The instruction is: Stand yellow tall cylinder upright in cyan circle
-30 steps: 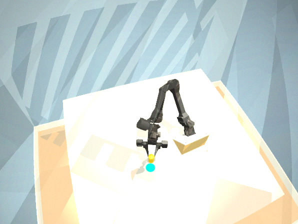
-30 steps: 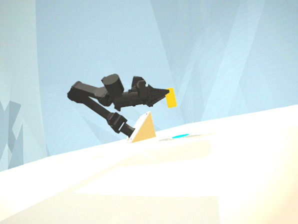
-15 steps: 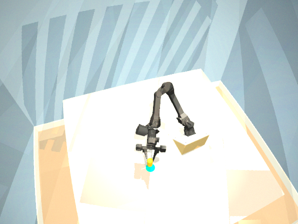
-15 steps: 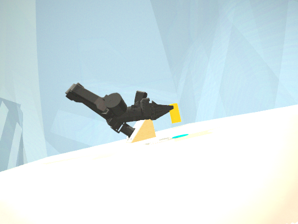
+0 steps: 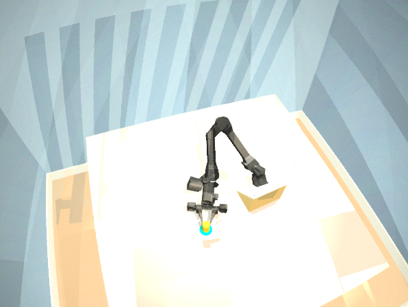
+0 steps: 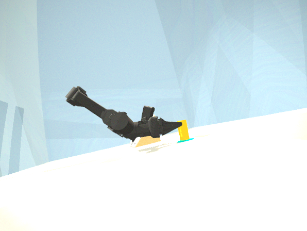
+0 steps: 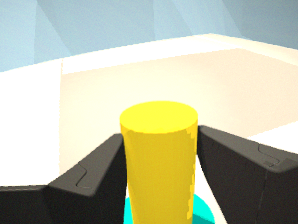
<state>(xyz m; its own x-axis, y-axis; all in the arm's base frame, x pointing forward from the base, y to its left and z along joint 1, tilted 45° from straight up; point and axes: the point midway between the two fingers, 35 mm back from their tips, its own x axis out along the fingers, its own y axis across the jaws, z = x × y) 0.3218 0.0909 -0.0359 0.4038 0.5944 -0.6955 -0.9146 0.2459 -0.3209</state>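
Now: the yellow cylinder 2 cm below my gripper tip. Round my gripper tip: cyan circle 6 cm below.
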